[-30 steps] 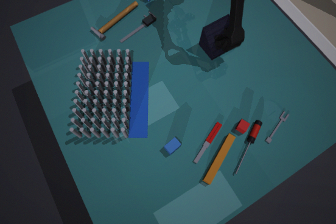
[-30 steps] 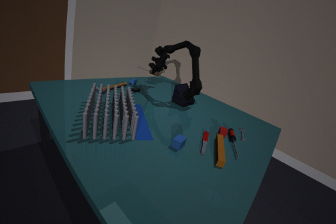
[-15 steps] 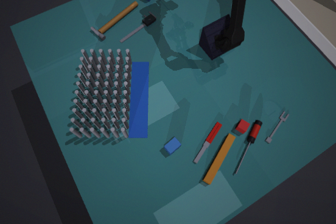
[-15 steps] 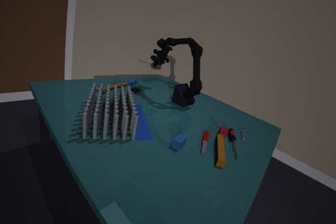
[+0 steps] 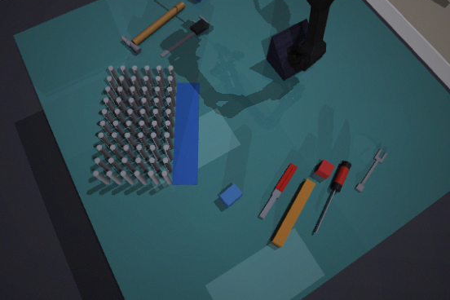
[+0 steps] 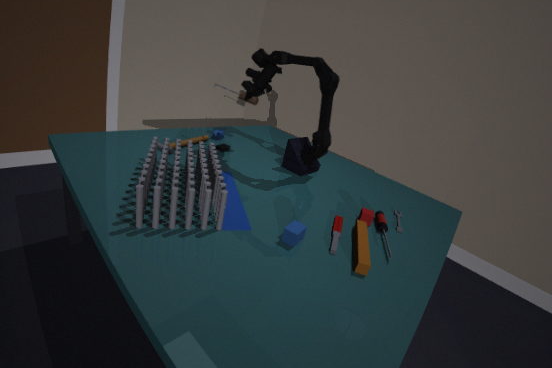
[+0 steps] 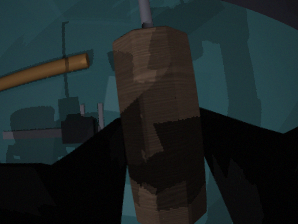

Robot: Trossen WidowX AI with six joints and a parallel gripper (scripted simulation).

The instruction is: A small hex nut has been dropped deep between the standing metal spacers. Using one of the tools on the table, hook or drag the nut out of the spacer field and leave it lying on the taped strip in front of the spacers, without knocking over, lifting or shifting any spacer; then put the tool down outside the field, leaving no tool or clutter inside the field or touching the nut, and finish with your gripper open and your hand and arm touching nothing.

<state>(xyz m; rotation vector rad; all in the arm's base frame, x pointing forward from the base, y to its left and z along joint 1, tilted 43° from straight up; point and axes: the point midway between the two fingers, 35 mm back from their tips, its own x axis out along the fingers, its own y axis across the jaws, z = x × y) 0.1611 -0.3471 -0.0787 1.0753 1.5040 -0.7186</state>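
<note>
The blue taped strip is 31 cm ahead of my gripper tip, 42 cm to the left of it and 24 cm below it. Also, from my gripper tip: orange bar: 11 cm ahead, 80 cm to the left, 22 cm below; red cube: 4 cm behind, 72 cm to the left, 22 cm below; small fork tool: 19 cm behind, 78 cm to the left, 23 cm below.
</note>
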